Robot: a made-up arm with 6 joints.
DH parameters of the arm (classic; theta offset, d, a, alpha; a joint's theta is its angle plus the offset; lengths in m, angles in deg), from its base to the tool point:
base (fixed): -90 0.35 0.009 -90
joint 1: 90 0.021 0.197 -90
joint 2: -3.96 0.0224 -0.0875 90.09
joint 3: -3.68 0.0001 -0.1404 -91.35
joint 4: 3.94 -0.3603 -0.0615 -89
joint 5: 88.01 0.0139 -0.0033 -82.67
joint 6: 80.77 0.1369 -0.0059 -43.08
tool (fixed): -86.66 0.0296 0 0
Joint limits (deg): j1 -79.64..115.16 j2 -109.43..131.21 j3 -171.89..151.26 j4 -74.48..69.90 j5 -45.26..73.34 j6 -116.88..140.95
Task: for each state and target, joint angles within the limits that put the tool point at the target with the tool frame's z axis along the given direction. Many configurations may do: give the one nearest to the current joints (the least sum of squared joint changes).
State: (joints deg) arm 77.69 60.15 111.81 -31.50 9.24 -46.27
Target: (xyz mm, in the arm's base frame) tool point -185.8 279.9 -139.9 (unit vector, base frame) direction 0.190 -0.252 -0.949
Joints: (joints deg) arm 56.47 27.86 103.34 -18.05 -20.47 -56.64
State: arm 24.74 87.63 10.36 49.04 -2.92 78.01
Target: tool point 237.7 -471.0 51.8 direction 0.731 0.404 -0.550
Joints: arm -18.81 113.11 20.73 52.96 20.43 41.17
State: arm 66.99 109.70 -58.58 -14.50 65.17 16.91
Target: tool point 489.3 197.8 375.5 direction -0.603 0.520 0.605
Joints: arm 60.62 96.44 -50.10 -13.39 39.50 -19.26
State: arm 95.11 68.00 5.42 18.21 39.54 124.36
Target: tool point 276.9 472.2 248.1 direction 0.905 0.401 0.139
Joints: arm 115.16 113.82 19.01 40.55 50.66 138.61
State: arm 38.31 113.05 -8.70 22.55 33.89 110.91
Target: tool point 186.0 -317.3 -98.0 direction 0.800 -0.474 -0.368
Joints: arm 13.56 115.07 35.29 33.84 29.27 132.97
